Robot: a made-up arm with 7 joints.
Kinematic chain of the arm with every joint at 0, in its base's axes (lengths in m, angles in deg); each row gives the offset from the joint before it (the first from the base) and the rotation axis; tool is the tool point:
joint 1: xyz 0 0 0 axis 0 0.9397 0.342
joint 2: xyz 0 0 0 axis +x
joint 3: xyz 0 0 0 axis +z
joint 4: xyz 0.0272 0 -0.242 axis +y
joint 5: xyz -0.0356 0 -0.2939 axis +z
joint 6: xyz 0 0 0 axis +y
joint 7: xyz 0 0 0 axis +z
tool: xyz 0 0 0
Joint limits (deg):
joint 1: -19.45..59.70
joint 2: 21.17..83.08
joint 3: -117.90..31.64
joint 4: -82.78..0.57
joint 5: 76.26..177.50
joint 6: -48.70..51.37
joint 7: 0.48..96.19
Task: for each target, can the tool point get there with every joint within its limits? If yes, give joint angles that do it. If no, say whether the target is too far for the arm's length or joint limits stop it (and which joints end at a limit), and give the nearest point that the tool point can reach.
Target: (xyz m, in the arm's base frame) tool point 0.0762 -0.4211 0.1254
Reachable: no: joint limits stop it (at a limit: joint 1, joint 2, joint 3, joint 4) | nearest point -0.3504 -0.2432 -0.1251 | short by 0.526 m
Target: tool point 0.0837 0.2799 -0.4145
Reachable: yes | joints -6.30 62.21 -82.90 -53.49 100.13 -12.81 38.73
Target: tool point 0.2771 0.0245 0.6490
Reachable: no: too far | nearest point 0.2507 0.3015 0.2093 | short by 0.520 m
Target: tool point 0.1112 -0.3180 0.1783
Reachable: no: joint limits stop it (at a limit: joint 1, joint 2, joint 4) | nearest point 0.2974 -0.1398 -0.2992 | short by 0.543 m
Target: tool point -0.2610 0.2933 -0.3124
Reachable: yes | joints 44.46 68.68 -69.30 -56.72 152.70 -35.25 77.79
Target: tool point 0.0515 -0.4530 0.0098
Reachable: no: joint limits stop it (at a limit: joint 1, joint 2, joint 4) | nearest point -0.3188 -0.2480 -0.1855 | short by 0.466 m
